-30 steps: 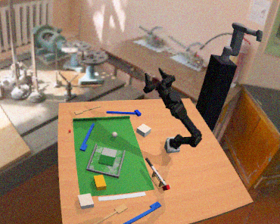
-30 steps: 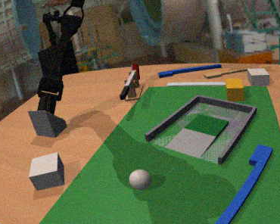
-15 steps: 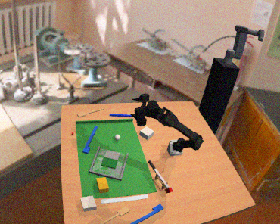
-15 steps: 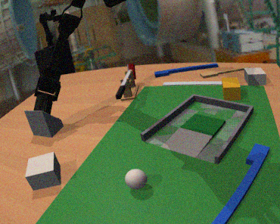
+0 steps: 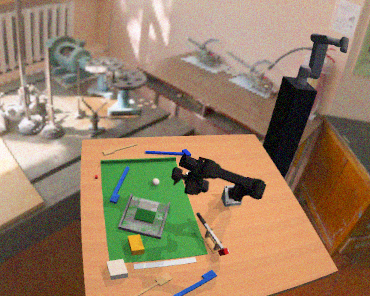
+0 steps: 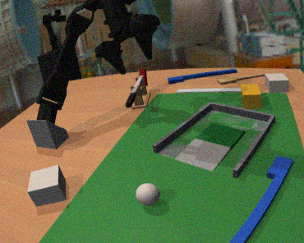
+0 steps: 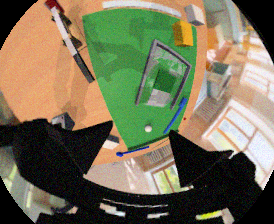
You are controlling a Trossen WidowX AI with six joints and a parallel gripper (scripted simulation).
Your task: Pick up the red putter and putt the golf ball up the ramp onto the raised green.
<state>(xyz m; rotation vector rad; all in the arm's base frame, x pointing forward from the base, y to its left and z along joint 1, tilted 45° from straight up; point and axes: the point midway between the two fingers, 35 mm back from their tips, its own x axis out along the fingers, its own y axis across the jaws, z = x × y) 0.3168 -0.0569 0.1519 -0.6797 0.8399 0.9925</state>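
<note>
My gripper tip is 23 cm to the right of the wooden stand, 15 cm above it and 13 cm past it. Round my gripper tip: white golf ball 22 cm to the right, 16 cm below, 9 cm ahead; then yellow block 25 cm ahead, 22 cm to the left, 16 cm below; then white bar 32 cm to the left, 19 cm below, 12 cm ahead.
</note>
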